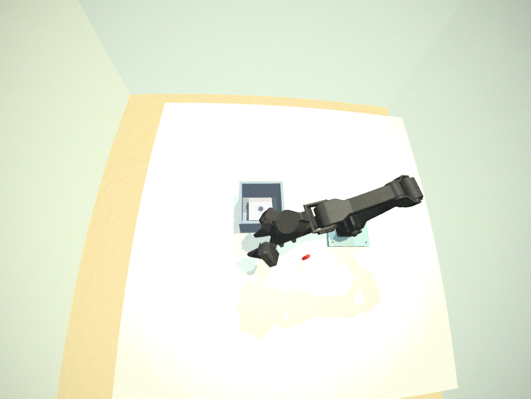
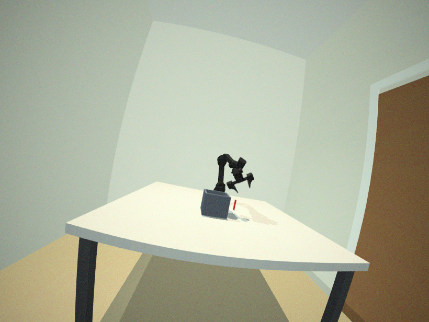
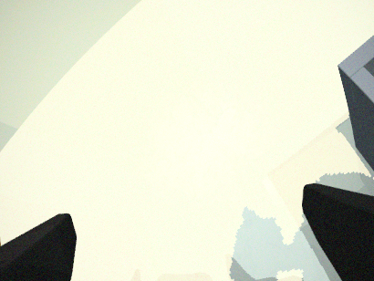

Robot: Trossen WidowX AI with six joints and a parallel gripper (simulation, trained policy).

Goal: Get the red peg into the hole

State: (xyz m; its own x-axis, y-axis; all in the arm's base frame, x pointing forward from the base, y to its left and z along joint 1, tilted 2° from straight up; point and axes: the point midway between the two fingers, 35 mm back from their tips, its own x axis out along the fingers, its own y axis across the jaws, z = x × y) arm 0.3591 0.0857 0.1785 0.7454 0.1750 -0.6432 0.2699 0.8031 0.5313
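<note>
Now: the red peg 21 cm behind my gripper tip, 15 cm below it and 2 cm to the left of it. Round my gripper tip: grey plate (16 cm to the right, 14 cm below, 4 cm behind).
</note>
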